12 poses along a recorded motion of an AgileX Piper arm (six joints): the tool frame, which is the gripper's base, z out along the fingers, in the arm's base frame.
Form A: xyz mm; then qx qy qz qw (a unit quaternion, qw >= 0).
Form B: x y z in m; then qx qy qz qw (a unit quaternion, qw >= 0). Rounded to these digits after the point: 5 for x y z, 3 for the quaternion.
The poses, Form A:
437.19 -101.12 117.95 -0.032 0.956 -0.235 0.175
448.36 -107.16 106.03 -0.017 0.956 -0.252 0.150
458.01 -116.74 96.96 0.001 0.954 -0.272 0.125
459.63 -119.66 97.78 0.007 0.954 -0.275 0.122
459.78 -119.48 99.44 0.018 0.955 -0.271 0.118
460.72 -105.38 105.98 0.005 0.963 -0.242 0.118
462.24 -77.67 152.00 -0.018 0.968 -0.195 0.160
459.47 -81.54 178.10 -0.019 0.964 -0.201 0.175
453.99 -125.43 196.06 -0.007 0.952 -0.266 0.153
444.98 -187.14 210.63 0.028 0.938 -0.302 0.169
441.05 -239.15 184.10 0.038 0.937 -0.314 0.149
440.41 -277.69 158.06 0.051 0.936 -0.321 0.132
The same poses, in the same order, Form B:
0.43719 -0.10112 0.11795 -0.032 0.956 -0.235 0.175
0.44836 -0.10716 0.10603 -0.017 0.956 -0.252 0.150
0.45801 -0.11674 0.09696 0.001 0.954 -0.272 0.125
0.45963 -0.11966 0.09778 0.007 0.954 -0.275 0.122
0.45978 -0.11948 0.09944 0.018 0.955 -0.271 0.118
0.46072 -0.10538 0.10598 0.005 0.963 -0.242 0.118
0.46224 -0.07767 0.15200 -0.018 0.968 -0.195 0.160
0.45947 -0.08154 0.17810 -0.019 0.964 -0.201 0.175
0.45399 -0.12543 0.19606 -0.007 0.952 -0.266 0.153
0.44498 -0.18714 0.21063 0.028 0.938 -0.302 0.169
0.44105 -0.23915 0.18410 0.038 0.937 -0.314 0.149
0.44041 -0.27769 0.15806 0.051 0.936 -0.321 0.132

